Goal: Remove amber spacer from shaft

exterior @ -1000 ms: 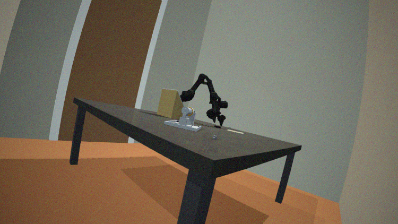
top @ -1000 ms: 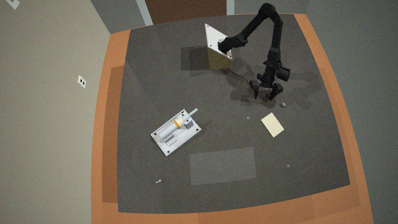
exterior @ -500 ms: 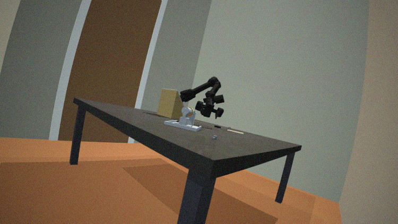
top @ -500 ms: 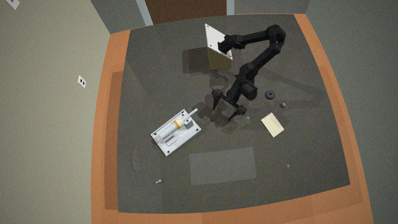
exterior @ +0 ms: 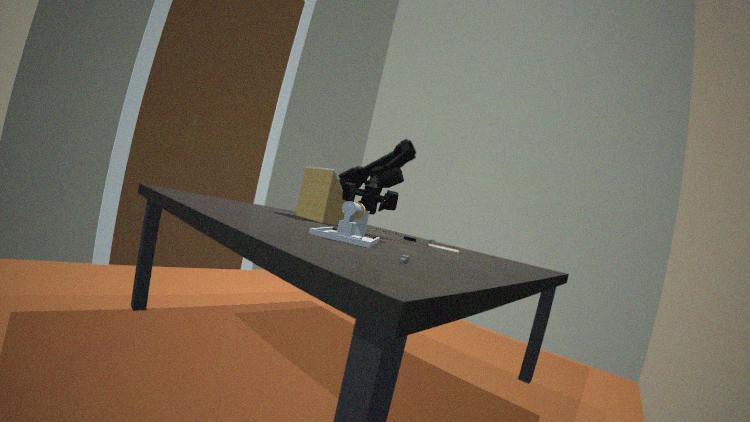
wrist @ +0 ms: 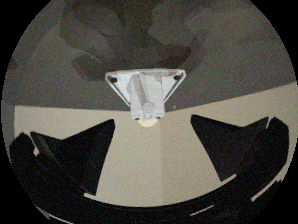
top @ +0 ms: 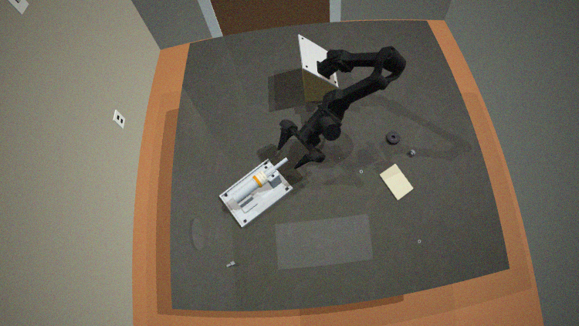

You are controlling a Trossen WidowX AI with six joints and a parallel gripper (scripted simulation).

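Now: the pale shaft 7 cm to the right of my gripper tip, 4 cm ahead of it and 1 cm below it. Round my gripper tip: white baseplate: 13 cm to the right, 9 cm ahead, 4 cm below; then small amber spacer: 10 cm to the right, 7 cm ahead, 1 cm below; then cream card: 40 cm to the left, 9 cm below, 7 cm ahead.
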